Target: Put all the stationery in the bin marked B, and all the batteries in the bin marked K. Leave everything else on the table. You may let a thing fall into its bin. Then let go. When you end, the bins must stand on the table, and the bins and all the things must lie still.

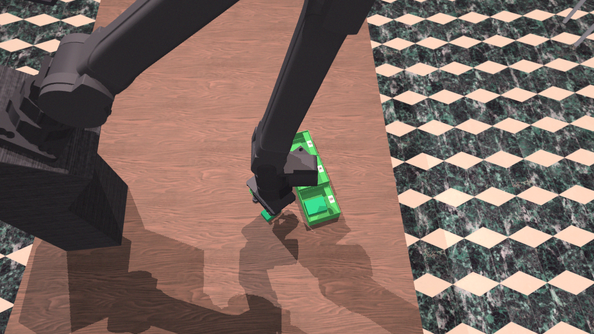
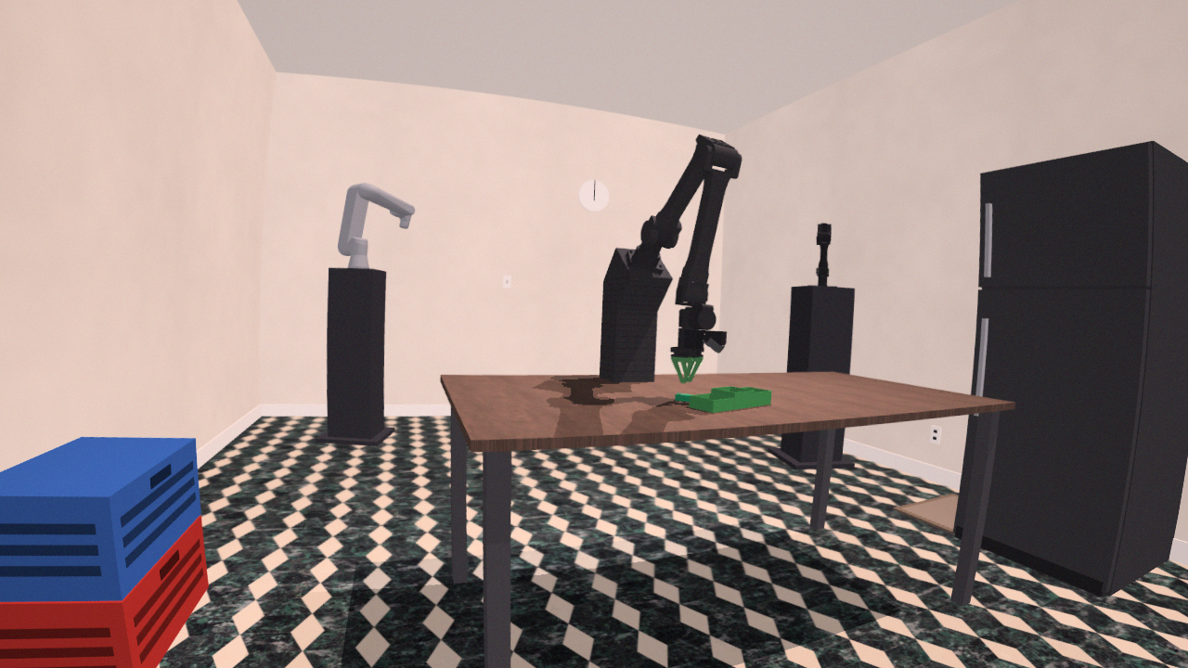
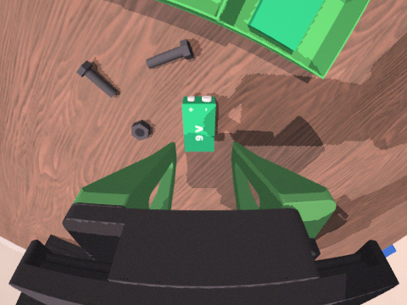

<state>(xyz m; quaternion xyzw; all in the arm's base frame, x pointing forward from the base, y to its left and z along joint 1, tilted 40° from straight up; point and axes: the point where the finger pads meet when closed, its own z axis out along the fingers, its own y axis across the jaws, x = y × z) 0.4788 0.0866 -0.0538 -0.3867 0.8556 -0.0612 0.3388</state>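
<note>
Right now the green 9V battery is 10 mm to the left of my hand and 50 mm below it. Also, from my hand: red cylindrical battery 60 mm ahead, 110 mm to the left, 50 mm below; black nut 50 mm behind, 30 mm to the left, 60 mm below; flat green pad 100 mm ahead, 40 mm to the left, 50 mm below.
</note>
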